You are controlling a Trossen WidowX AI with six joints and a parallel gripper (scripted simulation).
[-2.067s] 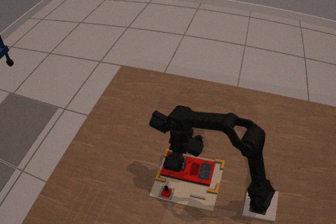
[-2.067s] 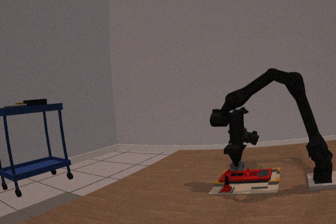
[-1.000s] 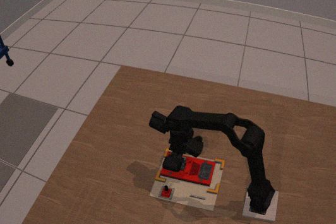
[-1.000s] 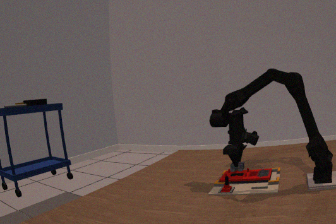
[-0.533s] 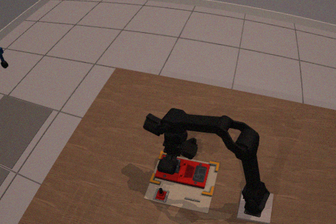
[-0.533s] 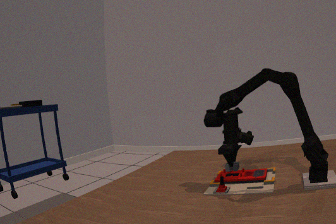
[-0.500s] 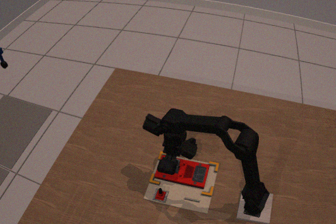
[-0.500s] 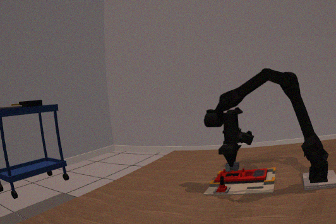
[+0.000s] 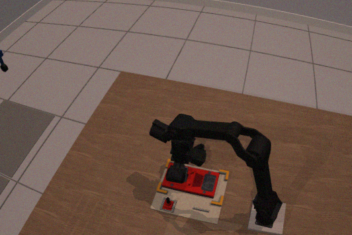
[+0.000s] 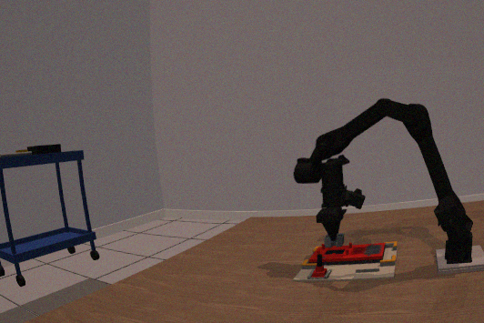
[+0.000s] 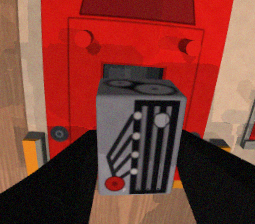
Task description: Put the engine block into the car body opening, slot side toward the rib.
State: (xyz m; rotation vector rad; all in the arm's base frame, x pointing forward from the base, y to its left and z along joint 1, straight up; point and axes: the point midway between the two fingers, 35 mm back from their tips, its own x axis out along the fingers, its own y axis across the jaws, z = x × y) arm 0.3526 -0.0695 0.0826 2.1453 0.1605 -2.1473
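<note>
Now: gripper tip 10 mm above the engine block.
</note>
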